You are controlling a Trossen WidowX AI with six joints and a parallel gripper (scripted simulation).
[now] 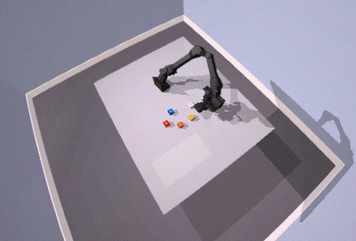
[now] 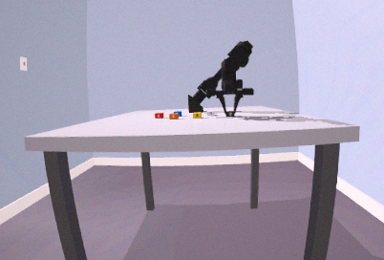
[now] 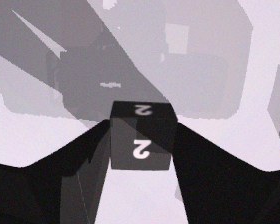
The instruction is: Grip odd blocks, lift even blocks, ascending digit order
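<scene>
Right now the yellow block is 130 mm to the right of my gripper tip and 10 mm ahead of it. The rest, counted from my gripper tip: white block (80 mm to the right, 70 mm behind); black block (right at my gripper tip); orange block (220 mm to the right, 20 mm ahead).
</scene>
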